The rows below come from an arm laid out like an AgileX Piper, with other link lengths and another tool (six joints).
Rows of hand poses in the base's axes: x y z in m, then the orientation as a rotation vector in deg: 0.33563 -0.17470 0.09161 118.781 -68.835 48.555; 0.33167 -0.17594 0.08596 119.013 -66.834 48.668; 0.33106 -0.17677 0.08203 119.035 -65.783 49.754; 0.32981 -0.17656 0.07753 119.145 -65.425 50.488; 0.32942 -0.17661 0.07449 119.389 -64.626 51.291; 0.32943 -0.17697 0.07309 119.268 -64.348 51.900; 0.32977 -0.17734 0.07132 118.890 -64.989 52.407; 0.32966 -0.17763 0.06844 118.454 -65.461 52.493; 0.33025 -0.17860 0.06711 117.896 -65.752 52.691; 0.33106 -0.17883 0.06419 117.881 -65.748 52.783; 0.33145 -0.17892 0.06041 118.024 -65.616 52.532
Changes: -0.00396 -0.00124 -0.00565 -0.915 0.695 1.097; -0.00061 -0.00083 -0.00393 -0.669 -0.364 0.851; -0.00125 0.00021 -0.00450 -0.187 -0.389 0.463; -0.00039 -0.00005 -0.00304 -0.326 -0.275 0.766; 0.00001 -0.00036 -0.00140 -0.297 -0.326 0.261; 0.00034 -0.00037 -0.00177 0.018 -0.595 -0.341; -0.00011 -0.00029 -0.00288 -0.075 -0.230 -0.430; 0.00059 -0.00097 -0.00133 -0.273 -0.239 -0.378; 0.00081 -0.00023 -0.00292 -0.022 -0.064 0.024; 0.00039 -0.00009 -0.00378 0.058 0.226 0.057
